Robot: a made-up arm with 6 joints.
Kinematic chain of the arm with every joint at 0, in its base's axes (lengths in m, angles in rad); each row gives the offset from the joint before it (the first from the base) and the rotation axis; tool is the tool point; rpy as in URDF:
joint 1: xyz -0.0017 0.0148 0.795 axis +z
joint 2: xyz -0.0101 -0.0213 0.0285 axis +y
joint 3: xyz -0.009 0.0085 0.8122 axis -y
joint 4: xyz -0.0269 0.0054 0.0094 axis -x
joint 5: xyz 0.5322 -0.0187 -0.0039 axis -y
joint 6: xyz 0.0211 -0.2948 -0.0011 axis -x
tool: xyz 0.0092 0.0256 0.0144 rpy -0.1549 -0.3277 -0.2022
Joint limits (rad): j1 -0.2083..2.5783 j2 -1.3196..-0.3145 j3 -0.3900..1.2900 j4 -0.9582..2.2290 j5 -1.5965..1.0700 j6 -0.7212..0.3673
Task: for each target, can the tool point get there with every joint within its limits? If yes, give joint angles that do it. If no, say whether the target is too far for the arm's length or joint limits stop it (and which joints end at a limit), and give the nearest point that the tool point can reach.
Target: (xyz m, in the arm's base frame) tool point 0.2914 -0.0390 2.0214
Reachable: yes | joints 1.9276 -0.5129 0.8347 -0.5196 -0.8463 -0.3157
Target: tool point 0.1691 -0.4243 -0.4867
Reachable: no: joint limits stop it (at a limit: joint 2, joint 3, joint 5, joint 6) | nearest point 0.5011 -1.2777 0.9968 | short by 1.743 m
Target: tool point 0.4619 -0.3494 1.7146
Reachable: yes | joints 1.9429 -1.0634 0.2208 -0.2292 -0.7612 -0.6319
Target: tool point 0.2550 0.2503 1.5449
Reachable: yes | joints 1.6448 -0.3927 -0.2552 -0.4126 -0.0732 0.0255
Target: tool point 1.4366 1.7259 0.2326
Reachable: no: too far | nearest point 0.2281 0.2881 1.3715 | short by 2.197 m
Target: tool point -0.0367 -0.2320 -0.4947
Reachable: no: joint limits stop it (at a limit: joint 2, joint 3, joint 4, joint 5, joint 6) | nearest point -0.0484 -0.3148 1.2781 | short by 1.775 m
